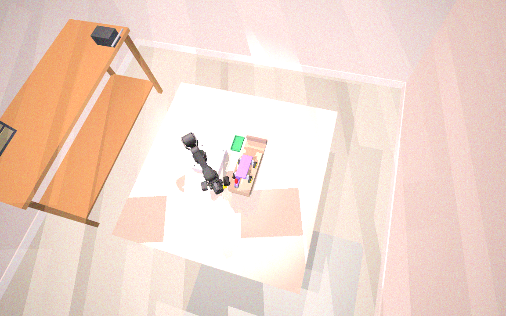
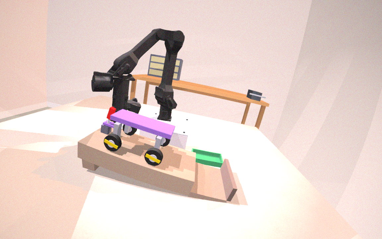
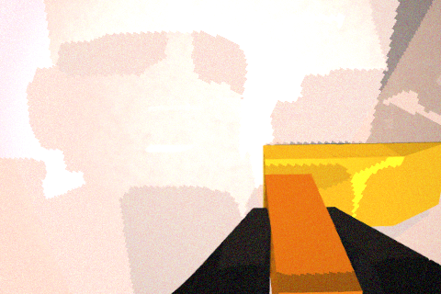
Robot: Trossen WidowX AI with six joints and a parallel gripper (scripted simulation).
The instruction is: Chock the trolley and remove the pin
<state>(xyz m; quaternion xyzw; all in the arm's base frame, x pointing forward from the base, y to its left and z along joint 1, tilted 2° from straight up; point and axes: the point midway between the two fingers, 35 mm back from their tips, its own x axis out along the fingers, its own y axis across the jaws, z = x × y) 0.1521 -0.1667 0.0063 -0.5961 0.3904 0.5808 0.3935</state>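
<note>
Right now the red-headed stop pin is 140 mm ahead of my gripper tip, 20 mm to the left of it and 100 mm above it. Round my gripper tip: yellow chock: 20 mm ahead, 10 mm to the left, 10 mm below; then tan ramp: 170 mm ahead, 140 mm to the left, 10 mm above; then trolley: 170 mm ahead, 130 mm to the left, 80 mm above.
</note>
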